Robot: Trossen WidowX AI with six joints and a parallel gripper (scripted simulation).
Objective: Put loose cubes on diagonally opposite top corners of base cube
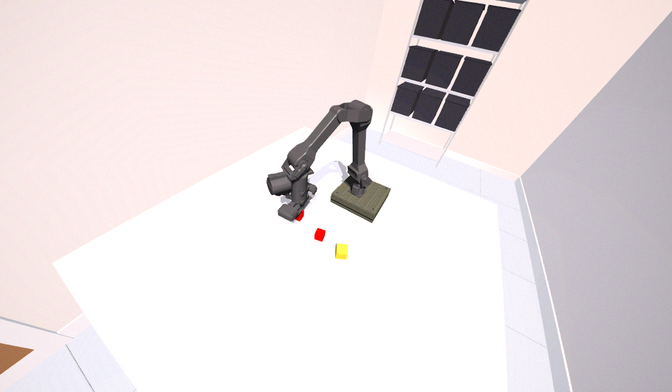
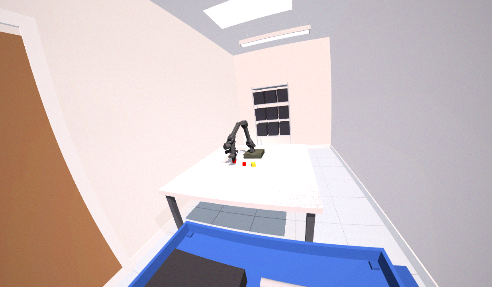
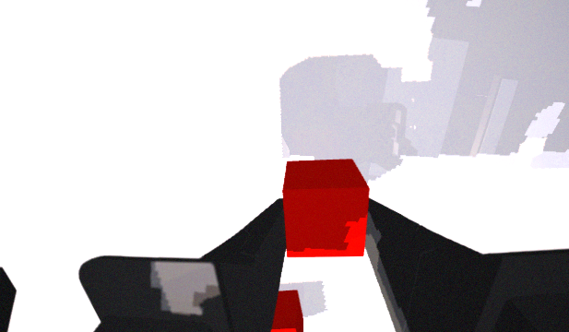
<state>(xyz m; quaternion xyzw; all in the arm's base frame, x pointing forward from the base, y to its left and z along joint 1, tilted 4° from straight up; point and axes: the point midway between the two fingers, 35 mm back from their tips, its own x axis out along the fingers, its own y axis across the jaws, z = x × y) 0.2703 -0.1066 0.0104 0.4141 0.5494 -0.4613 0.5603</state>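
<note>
Now: gripper tip 1 cm short of the yellow cube, 22 cm to the right of it and 2 cm above it. The rest, counted from my gripper tip: red cube right at my gripper tip.
</note>
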